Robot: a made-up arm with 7 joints.
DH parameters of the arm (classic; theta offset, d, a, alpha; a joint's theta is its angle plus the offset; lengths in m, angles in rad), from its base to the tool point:
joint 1: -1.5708 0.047 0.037 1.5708
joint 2: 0 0.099 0.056 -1.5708
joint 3: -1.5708 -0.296 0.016 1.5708
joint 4: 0 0.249 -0.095 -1.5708
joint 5: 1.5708 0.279 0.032 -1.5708
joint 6: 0.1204 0 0.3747 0
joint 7: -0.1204 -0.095 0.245 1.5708
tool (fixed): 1.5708 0.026 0 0
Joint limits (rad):
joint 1: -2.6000..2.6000
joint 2: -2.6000..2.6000
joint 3: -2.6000..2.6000
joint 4: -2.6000..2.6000
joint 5: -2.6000..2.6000
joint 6: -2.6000..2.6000
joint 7: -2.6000..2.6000
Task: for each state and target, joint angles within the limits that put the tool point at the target. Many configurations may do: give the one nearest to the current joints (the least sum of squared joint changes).
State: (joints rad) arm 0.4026 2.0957 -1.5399 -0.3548 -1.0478 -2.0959 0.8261
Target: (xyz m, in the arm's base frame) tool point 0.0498 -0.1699 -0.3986
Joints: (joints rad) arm 0.3679 2.4829 -1.6057 -0.3058 -0.8187 -1.4552 1.4726
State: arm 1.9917 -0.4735 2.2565 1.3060 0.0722 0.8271 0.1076
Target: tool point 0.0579 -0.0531 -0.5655
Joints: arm 1.9496 -0.6586 2.0534 1.0155 0.1253 1.2909 0.2856
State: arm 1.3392 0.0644 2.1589 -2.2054 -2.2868 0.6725 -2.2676
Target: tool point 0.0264 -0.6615 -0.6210
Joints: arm 1.0587 -0.1525 1.9377 -2.3959 -2.3048 0.4217 -1.8621
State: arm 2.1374 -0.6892 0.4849 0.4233 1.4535 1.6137 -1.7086
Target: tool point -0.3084 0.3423 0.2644
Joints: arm 1.4880 -1.2336 0.3127 0.1966 1.7730 0.9122 -1.5240
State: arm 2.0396 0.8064 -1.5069 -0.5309 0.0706 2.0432 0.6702
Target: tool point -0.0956 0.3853 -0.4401
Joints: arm 2.0315 0.6817 -1.3141 -0.1910 0.5295 2.0029 1.0908
